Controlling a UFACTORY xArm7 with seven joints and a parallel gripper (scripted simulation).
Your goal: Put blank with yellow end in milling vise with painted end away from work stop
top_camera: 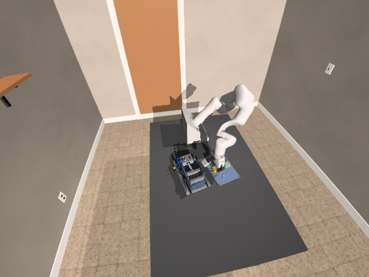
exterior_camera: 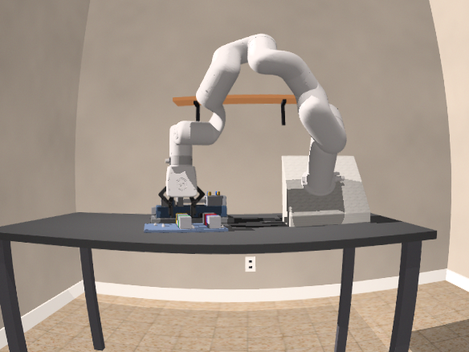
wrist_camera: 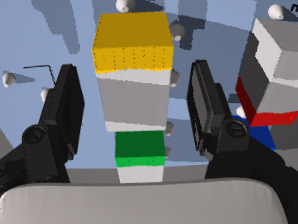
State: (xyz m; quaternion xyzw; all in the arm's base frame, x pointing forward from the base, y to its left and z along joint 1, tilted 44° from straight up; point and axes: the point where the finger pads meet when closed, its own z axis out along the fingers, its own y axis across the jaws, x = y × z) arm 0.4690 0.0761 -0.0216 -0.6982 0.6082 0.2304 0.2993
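My gripper is now 50 mm to the right of the blue infeed plate, 40 mm above it and 10 mm past it. From my hand the other things lie so: green-end blank 90 mm to the left, 20 mm below, 20 mm behind; then red-ended blank 90 mm behind, 20 mm below, 10 mm to the right; then blue-end blank 100 mm behind, 80 mm to the left, 20 mm below.
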